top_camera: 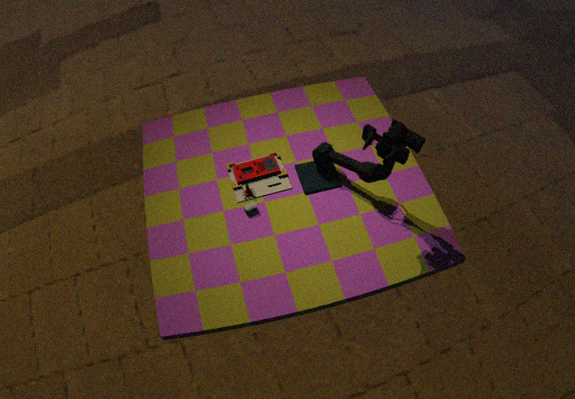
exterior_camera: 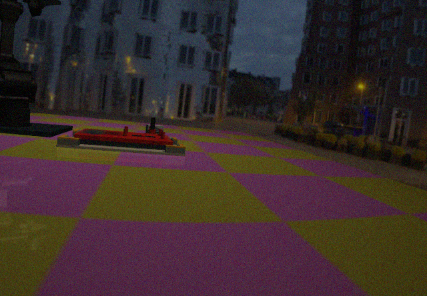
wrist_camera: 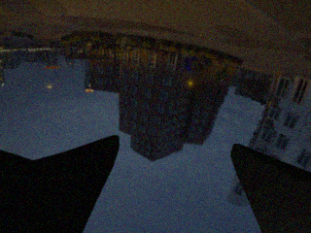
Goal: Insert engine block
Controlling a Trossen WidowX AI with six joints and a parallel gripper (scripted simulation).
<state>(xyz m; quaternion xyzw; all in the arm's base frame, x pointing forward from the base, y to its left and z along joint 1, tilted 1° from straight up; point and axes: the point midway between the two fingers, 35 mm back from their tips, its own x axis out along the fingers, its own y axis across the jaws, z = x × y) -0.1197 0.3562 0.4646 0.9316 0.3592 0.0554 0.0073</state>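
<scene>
Right now my gripper tip is 46 cm above the engine block, 44 cm short of it and 20 cm to the left of it. Round my gripper tip: fixture plate: 46 cm below, 41 cm to the right, 41 cm ahead.
</scene>
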